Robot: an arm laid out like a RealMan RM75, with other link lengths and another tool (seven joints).
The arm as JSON. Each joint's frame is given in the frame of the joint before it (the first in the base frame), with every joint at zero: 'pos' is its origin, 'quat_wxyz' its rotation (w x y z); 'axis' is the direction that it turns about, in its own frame. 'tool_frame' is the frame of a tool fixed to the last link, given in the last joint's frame.
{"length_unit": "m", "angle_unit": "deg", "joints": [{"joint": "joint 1", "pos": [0.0, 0.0, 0.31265], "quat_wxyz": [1.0, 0.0, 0.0, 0.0], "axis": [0.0, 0.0, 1.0]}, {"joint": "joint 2", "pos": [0.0, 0.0, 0.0], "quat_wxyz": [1.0, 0.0, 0.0, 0.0], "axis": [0.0, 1.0, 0.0]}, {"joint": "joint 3", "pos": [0.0, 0.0, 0.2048], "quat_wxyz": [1.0, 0.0, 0.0, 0.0], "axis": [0.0, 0.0, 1.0]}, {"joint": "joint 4", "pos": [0.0, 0.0, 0.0], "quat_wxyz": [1.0, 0.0, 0.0, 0.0], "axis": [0.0, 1.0, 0.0]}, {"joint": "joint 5", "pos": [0.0, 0.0, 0.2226], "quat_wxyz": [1.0, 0.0, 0.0, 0.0], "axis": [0.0, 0.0, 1.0]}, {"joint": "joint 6", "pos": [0.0, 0.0, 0.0], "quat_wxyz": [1.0, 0.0, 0.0, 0.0], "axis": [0.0, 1.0, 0.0]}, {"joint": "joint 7", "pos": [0.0, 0.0, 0.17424], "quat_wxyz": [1.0, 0.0, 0.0, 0.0], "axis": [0.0, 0.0, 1.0]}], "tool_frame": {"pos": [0.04, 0.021, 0.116], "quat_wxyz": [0.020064, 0.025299, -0.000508, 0.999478]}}
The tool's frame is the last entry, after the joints.
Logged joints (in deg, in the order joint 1, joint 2, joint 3, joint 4, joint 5, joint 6, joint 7), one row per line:
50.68, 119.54, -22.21, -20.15, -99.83, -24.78, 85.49
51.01, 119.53, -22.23, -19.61, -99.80, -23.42, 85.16
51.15, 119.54, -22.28, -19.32, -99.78, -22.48, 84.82
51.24, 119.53, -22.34, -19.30, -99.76, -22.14, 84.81
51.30, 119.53, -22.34, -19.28, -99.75, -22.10, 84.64
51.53, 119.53, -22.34, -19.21, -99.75, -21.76, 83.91
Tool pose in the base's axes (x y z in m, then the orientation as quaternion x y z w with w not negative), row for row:
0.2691, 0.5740, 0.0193, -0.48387, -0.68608, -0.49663, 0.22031
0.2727, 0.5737, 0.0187, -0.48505, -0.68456, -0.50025, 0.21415
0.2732, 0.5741, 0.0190, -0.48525, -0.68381, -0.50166, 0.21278
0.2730, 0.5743, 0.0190, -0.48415, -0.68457, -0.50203, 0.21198
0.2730, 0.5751, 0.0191, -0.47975, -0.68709, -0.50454, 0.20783
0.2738, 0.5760, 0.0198, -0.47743, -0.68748, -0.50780, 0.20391
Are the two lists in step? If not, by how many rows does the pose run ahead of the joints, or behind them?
The pose runs 1 row ahead of the joints: the pose in row i belongs to the joints in row i + 1.
